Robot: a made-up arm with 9 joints. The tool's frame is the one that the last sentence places. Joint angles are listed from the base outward.
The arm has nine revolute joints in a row. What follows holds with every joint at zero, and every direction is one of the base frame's. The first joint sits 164.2 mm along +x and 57.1 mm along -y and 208.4 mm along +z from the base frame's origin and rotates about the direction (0.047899, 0.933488, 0.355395), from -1.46 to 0.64 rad. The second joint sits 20.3 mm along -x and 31.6 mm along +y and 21.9 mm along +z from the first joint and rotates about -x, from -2.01 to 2.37 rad. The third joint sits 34.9 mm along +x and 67.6 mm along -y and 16.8 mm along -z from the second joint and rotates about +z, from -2.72 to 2.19 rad. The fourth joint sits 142.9 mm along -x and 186.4 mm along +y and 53.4 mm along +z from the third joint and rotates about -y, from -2.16 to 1.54 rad. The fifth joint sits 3.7 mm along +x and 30.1 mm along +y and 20.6 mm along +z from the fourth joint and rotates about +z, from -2.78 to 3.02 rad. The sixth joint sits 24.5 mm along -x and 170.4 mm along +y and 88.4 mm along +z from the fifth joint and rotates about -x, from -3.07 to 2.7 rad. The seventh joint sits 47.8 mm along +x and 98.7 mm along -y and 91.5 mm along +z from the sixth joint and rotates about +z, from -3.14 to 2.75 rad. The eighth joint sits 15.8 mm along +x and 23.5 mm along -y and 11.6 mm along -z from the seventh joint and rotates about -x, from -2.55 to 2.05 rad. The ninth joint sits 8.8 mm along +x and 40.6 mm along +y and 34.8 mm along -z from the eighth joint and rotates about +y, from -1.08 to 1.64 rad. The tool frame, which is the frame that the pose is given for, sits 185.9 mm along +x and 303 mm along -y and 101.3 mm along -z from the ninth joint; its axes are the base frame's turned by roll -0.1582, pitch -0.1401 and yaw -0.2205 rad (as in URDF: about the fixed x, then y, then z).
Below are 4 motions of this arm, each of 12 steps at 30 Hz.
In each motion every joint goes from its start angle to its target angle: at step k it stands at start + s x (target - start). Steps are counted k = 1, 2, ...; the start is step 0. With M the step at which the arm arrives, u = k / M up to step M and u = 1 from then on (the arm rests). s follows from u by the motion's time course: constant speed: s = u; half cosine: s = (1 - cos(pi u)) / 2; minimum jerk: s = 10 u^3 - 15 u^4 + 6 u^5.
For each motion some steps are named. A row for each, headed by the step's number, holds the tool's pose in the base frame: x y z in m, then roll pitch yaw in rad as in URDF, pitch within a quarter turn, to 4 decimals.
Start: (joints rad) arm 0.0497 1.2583 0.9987 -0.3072 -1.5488 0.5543 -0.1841 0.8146 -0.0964
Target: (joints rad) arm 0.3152 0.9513 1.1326 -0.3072 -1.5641 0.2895 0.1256 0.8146 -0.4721
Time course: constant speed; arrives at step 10
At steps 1, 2, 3, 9, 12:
1: 0.1368 0.4249 0.5249 3.1182 -0.3437 0.2075
2: 0.1540 0.4054 0.5429 -3.0794 -0.2628 0.2021
3: 0.1719 0.3859 0.5580 -2.9960 -0.1815 0.2061
9: 0.2836 0.2807 0.5929 -2.4640 0.2545 0.4133
12: 0.3007 0.2664 0.5913 -2.3602 0.3083 0.4780

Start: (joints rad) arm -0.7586 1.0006 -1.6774 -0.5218 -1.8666 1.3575 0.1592 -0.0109 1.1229
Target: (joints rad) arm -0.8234 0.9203 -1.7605 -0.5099 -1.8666 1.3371 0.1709 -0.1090 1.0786
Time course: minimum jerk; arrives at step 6
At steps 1, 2, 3, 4, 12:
1: 0.1694 0.3089 0.6024 -2.5222 0.4986 1.1139
2: 0.1673 0.3052 0.6013 -2.5364 0.4950 1.0912
3: 0.1641 0.2987 0.5995 -2.5584 0.4875 1.0537
4: 0.1612 0.2918 0.5979 -2.5782 0.4782 1.0169
12: 0.1592 0.2865 0.5969 -2.5911 0.4705 0.9908

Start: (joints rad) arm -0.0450 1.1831 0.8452 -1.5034 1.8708 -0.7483 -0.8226 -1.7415 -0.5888
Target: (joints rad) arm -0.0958 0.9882 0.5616 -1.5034 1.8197 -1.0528 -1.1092 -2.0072 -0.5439
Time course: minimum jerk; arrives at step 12
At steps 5, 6, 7, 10, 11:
5: -0.3381 0.1658 0.3080 -0.9477 -0.3020 -2.5042
6: -0.3360 0.1821 0.2933 -0.8858 -0.3174 -2.5470
7: -0.3329 0.1986 0.2790 -0.8256 -0.3312 -2.5923
10: -0.3231 0.2324 0.2518 -0.7095 -0.3547 -2.6898
11: -0.3220 0.2357 0.2493 -0.6986 -0.3567 -2.6996

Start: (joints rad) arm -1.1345 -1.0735 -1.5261 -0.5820 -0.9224 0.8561 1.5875 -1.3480 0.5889
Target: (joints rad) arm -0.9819 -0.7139 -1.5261 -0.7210 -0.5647 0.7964 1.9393 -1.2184 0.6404
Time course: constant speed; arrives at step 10
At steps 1, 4, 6, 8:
1: 0.1848 -0.0208 0.5826 2.4333 -0.6305 0.9680
4: 0.1846 -0.0053 0.5758 2.2404 -0.6923 1.0164
6: 0.1860 0.0062 0.5685 2.0981 -0.7220 1.0685
8: 0.1887 0.0182 0.5591 1.9465 -0.7405 1.1349

